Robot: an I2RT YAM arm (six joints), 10 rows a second.
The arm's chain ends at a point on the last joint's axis. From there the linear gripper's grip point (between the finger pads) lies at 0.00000 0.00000 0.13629 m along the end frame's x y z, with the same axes.
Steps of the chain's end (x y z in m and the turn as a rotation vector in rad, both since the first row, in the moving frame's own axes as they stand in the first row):
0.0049 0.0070 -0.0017 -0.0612 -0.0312 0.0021
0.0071 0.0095 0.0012 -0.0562 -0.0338 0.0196
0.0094 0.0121 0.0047 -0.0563 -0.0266 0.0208
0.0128 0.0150 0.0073 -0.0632 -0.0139 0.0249
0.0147 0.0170 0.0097 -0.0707 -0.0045 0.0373
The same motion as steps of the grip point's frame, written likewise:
0.0006 0.0153 -0.0020 -0.0612 -0.0312 0.0021
0.0024 0.0171 0.0009 -0.0562 -0.0338 0.0196
0.0057 0.0197 0.0044 -0.0563 -0.0266 0.0208
0.0108 0.0236 0.0070 -0.0632 -0.0139 0.0249
0.0139 0.0266 0.0094 -0.0707 -0.0045 0.0373

